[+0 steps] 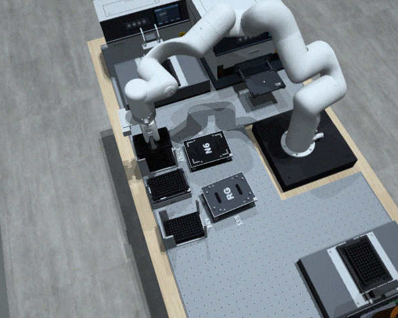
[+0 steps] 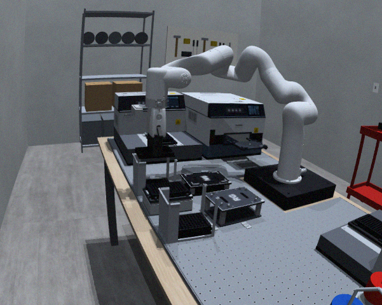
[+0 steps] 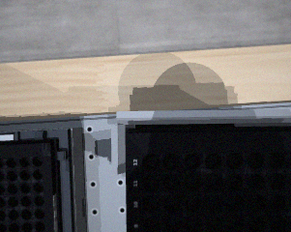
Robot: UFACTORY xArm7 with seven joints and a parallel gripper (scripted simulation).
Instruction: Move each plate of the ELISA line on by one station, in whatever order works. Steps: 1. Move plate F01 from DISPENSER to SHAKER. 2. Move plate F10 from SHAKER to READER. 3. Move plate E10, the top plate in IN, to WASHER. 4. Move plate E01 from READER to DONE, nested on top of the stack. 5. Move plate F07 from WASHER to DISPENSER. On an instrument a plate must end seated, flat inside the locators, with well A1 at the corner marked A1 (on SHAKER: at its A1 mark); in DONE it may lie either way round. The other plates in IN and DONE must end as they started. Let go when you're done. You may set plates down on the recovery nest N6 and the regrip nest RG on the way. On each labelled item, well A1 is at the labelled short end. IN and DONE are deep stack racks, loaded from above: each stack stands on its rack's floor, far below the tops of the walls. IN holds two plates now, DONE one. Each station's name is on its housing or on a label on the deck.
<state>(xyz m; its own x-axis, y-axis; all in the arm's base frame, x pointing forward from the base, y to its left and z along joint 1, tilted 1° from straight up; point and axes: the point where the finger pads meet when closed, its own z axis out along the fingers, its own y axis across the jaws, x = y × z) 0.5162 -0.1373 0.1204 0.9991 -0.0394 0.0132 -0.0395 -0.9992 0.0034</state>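
My hand is 15 cm above the done label and 9 cm past it. Round my hand: regrip nest RG: 25 cm to the left, 20 cm behind, 10 cm below; recovery nest N6: 19 cm behind, 12 cm below, 4 cm to the left.
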